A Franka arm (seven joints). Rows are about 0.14 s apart.
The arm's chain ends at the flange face. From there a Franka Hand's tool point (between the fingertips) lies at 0.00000 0.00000 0.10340 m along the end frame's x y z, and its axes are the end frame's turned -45 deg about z.
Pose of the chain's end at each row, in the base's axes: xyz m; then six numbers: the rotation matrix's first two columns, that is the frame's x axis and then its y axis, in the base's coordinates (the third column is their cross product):
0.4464 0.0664 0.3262 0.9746 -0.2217 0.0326 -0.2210 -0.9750 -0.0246
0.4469 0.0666 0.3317 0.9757 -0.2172 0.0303 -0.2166 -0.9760 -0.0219
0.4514 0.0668 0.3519 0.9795 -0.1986 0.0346 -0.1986 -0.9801 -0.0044
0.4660 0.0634 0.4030 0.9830 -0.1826 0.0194 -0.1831 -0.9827 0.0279
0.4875 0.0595 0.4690 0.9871 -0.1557 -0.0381 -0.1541 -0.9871 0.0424
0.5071 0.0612 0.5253 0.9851 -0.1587 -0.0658 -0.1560 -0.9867 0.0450
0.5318 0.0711 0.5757 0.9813 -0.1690 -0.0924 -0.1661 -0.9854 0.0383
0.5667 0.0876 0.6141 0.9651 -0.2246 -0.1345 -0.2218 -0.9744 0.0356
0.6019 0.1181 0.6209 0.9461 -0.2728 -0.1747 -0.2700 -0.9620 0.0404
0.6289 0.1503 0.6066 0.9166 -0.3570 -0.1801 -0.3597 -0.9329 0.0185
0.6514 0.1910 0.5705 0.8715 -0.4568 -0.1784 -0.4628 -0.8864 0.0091
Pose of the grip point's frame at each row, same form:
0.4503 0.0681 0.2229 0.8454 0.5327 0.0404 0.5329 -0.8462 0.0057
0.4504 0.0681 0.2284 0.8431 0.5366 0.0369 0.5368 -0.8437 0.0059
0.4550 0.0665 0.2486 0.8330 0.5526 0.0276 0.5522 -0.8335 0.0214
0.4674 0.0602 0.2997 0.8246 0.5658 -0.0060 0.5656 -0.8240 0.0334
0.4829 0.0558 0.3658 0.8070 0.5879 -0.0569 0.5890 -0.8081 0.0030
0.4996 0.0577 0.4222 0.8069 0.5855 -0.0783 0.5863 -0.8099 -0.0147
0.5217 0.0688 0.4728 0.8113 0.5773 -0.0924 0.5764 -0.8163 -0.0383
0.5523 0.0871 0.5117 0.8393 0.5302 -0.1203 0.5256 -0.8478 -0.0699
0.5834 0.1190 0.5192 0.8599 0.4873 -0.1521 0.4781 -0.8731 -0.0950
0.6108 0.1552 0.5049 0.9025 0.4072 -0.1404 0.3938 -0.9121 -0.1143
0.6346 0.1987 0.4688 0.9435 0.3038 -0.1326 0.2890 -0.9498 -0.1197

